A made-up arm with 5 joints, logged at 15 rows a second.
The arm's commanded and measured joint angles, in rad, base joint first. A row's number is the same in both.
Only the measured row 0 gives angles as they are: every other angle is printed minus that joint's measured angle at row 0.
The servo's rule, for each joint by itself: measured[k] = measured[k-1] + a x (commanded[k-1-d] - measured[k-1]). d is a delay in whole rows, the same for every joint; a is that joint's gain. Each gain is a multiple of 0.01, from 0.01 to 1. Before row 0 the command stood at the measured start. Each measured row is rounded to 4 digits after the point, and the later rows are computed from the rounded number. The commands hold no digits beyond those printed.
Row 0, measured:
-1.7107 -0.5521 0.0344 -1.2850 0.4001
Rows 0 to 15, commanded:
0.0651 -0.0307 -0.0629 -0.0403 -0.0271
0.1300 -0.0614 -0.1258 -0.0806 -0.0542
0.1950 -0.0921 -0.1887 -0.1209 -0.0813
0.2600 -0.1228 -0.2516 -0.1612 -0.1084
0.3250 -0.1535 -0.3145 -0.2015 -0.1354
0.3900 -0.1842 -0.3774 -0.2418 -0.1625
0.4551 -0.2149 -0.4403 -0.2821 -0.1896
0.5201 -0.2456 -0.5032 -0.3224 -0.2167
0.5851 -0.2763 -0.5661 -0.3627 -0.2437
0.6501 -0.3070 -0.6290 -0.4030 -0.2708
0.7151 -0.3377 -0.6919 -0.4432 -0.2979
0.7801 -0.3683 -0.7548 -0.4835 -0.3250
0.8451 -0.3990 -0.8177 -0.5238 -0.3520
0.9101 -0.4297 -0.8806 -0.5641 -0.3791
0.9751 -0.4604 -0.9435 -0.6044 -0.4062
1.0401 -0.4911 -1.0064 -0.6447 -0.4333
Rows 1 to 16, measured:
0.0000 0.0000 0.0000 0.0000 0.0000
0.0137 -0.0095 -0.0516 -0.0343 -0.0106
0.0381 -0.0256 -0.1124 -0.0737 -0.0276
0.0710 -0.0462 -0.1750 -0.1138 -0.0485
0.1107 -0.0699 -0.2378 -0.1541 -0.0719
0.1557 -0.0958 -0.3007 -0.1944 -0.0967
0.2049 -0.1232 -0.3636 -0.2347 -0.1224
0.2574 -0.1516 -0.4265 -0.2750 -0.1486
0.3126 -0.1807 -0.4894 -0.3153 -0.1752
0.3698 -0.2103 -0.5523 -0.3556 -0.2019
0.4287 -0.2403 -0.6152 -0.3959 -0.2288
0.4888 -0.2705 -0.6781 -0.4361 -0.2557
0.5500 -0.3008 -0.7410 -0.4764 -0.2827
0.6120 -0.3312 -0.8039 -0.5167 -0.3097
0.6746 -0.3617 -0.8668 -0.5570 -0.3368
0.7377 -0.3923 -0.9297 -0.5973 -0.3639
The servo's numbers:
d 1
a 0.21 0.31 0.82 0.85 0.39

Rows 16 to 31, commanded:
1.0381 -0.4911 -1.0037 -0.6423 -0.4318
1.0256 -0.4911 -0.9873 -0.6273 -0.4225
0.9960 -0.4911 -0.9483 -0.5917 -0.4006
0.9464 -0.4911 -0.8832 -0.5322 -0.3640
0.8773 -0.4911 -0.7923 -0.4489 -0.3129
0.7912 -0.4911 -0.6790 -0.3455 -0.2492
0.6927 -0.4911 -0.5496 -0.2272 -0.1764
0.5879 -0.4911 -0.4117 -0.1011 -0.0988
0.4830 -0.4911 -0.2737 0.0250 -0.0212
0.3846 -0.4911 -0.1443 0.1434 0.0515
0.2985 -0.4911 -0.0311 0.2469 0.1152
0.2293 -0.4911 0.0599 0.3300 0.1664
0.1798 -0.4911 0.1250 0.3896 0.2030
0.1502 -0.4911 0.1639 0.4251 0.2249
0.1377 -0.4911 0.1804 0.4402 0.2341
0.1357 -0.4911 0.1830 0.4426 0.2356
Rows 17 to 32, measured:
0.8012 -0.4229 -0.9926 -0.6376 -0.3910
0.8509 -0.4440 -1.0017 -0.6416 -0.4069
0.8876 -0.4586 -0.9899 -0.6294 -0.4130
0.9104 -0.4687 -0.9558 -0.5974 -0.4082
0.9180 -0.4756 -0.8963 -0.5420 -0.3910
0.9095 -0.4804 -0.8110 -0.4629 -0.3605
0.8847 -0.4837 -0.7028 -0.3631 -0.3171
0.8444 -0.4860 -0.5772 -0.2476 -0.2622
0.7905 -0.4876 -0.4415 -0.1231 -0.1985
0.7259 -0.4887 -0.3039 0.0028 -0.1294
0.6542 -0.4894 -0.1730 0.1223 -0.0588
0.5795 -0.4899 -0.0566 0.2282 0.0091
0.5060 -0.4903 0.0389 0.3147 0.0704
0.4375 -0.4905 0.1095 0.3784 0.1221
0.3772 -0.4907 0.1541 0.4181 0.1622
0.3269 -0.4908 0.1757 0.4369 0.1902

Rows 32 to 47, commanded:
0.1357 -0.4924 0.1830 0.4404 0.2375
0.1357 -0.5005 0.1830 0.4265 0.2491
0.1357 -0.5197 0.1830 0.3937 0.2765
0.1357 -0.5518 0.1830 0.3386 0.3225
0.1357 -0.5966 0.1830 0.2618 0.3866
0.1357 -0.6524 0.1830 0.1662 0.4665
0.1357 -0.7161 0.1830 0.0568 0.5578
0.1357 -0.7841 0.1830 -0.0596 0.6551
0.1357 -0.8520 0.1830 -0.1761 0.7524
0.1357 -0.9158 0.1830 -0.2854 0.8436
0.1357 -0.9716 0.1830 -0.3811 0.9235
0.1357 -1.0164 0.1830 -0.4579 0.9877
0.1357 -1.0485 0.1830 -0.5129 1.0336
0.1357 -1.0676 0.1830 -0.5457 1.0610
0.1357 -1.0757 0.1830 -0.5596 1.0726
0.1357 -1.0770 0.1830 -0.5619 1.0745
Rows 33 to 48, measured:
0.2867 -0.4909 0.1817 0.4417 0.2079
0.2550 -0.4914 0.1828 0.4406 0.2194
0.2299 -0.4942 0.1830 0.4286 0.2310
0.2101 -0.5021 0.1830 0.3989 0.2487
0.1945 -0.5175 0.1830 0.3476 0.2775
0.1822 -0.5420 0.1830 0.2747 0.3200
0.1724 -0.5762 0.1830 0.1825 0.3771
0.1647 -0.6196 0.1830 0.0757 0.4476
0.1586 -0.6706 0.1830 -0.0393 0.5285
0.1538 -0.7268 0.1830 -0.1556 0.6158
0.1500 -0.7854 0.1830 -0.2659 0.7046
0.1470 -0.8431 0.1830 -0.3638 0.7900
0.1446 -0.8968 0.1830 -0.4438 0.8671
0.1427 -0.9438 0.1830 -0.5025 0.9320
0.1412 -0.9822 0.1830 -0.5392 0.9823
0.1400 -1.0112 0.1830 -0.5565 1.0175

